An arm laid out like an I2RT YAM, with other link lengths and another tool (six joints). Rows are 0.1 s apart.
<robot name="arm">
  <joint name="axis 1" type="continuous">
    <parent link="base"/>
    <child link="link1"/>
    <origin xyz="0 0 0.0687"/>
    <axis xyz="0 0 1"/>
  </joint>
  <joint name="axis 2" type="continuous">
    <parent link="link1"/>
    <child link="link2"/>
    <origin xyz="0.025 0.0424 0.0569" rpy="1.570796 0 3.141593"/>
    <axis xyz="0 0 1"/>
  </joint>
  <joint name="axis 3" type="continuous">
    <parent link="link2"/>
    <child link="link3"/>
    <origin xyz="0.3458 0 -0.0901" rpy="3.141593 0 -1.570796"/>
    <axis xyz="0 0 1"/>
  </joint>
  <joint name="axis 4" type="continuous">
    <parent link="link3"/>
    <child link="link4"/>
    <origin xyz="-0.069 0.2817 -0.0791"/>
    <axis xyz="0 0 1"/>
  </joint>
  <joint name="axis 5" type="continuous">
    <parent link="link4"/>
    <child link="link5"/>
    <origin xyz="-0.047 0.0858 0.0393" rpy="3.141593 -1.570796 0"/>
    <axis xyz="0 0 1"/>
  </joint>
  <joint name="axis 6" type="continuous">
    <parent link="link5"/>
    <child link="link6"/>
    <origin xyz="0 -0.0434 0.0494" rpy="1.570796 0 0"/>
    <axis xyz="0 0 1"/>
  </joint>
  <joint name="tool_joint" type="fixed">
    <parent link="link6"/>
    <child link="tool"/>
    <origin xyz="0.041 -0.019 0.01" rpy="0.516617 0 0.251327"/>
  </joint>
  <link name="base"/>
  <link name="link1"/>
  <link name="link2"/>
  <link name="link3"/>
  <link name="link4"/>
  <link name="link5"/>
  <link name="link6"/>
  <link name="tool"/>
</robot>
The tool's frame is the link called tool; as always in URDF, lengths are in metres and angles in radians. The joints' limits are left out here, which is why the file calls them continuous.
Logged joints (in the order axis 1, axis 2, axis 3, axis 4, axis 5, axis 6), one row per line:
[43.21, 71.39, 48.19, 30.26, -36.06, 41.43]
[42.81, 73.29, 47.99, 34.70, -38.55, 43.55]
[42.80, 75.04, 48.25, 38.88, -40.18, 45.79]
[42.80, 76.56, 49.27, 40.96, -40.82, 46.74]
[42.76, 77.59, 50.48, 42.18, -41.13, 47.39]
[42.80, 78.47, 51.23, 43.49, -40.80, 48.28]
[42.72, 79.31, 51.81, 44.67, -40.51, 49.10]
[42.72, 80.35, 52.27, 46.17, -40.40, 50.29]
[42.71, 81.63, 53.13, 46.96, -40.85, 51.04]
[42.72, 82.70, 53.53, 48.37, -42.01, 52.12]
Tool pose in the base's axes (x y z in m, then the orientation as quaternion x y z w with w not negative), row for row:
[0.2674, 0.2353, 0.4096, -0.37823, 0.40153, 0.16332, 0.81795]
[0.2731, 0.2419, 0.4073, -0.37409, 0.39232, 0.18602, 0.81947]
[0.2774, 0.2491, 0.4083, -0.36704, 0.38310, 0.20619, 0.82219]
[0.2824, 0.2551, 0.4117, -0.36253, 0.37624, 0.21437, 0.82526]
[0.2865, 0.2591, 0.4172, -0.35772, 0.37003, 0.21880, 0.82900]
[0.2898, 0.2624, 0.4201, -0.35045, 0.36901, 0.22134, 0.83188]
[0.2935, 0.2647, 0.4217, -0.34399, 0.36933, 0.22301, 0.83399]
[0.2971, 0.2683, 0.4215, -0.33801, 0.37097, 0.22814, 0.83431]
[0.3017, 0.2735, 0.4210, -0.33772, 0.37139, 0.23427, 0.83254]
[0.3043, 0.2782, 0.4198, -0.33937, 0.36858, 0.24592, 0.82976]
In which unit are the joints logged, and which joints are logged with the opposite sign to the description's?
The joints are logged in degrees. Opposite sign: none.
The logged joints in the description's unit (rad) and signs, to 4 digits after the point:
[0.7542, 1.2460, 0.8411, 0.5281, -0.6294, 0.7231]
[0.7472, 1.2792, 0.8376, 0.6056, -0.6728, 0.7601]
[0.7470, 1.3097, 0.8421, 0.6786, -0.7013, 0.7992]
[0.7470, 1.3362, 0.8599, 0.7149, -0.7124, 0.8158]
[0.7463, 1.3542, 0.8810, 0.7362, -0.7179, 0.8271]
[0.7470, 1.3696, 0.8941, 0.7590, -0.7121, 0.8426]
[0.7456, 1.3842, 0.9043, 0.7796, -0.7070, 0.8570]
[0.7456, 1.4024, 0.9123, 0.8058, -0.7051, 0.8777]
[0.7454, 1.4247, 0.9273, 0.8196, -0.7130, 0.8908]
[0.7456, 1.4434, 0.9343, 0.8442, -0.7332, 0.9097]

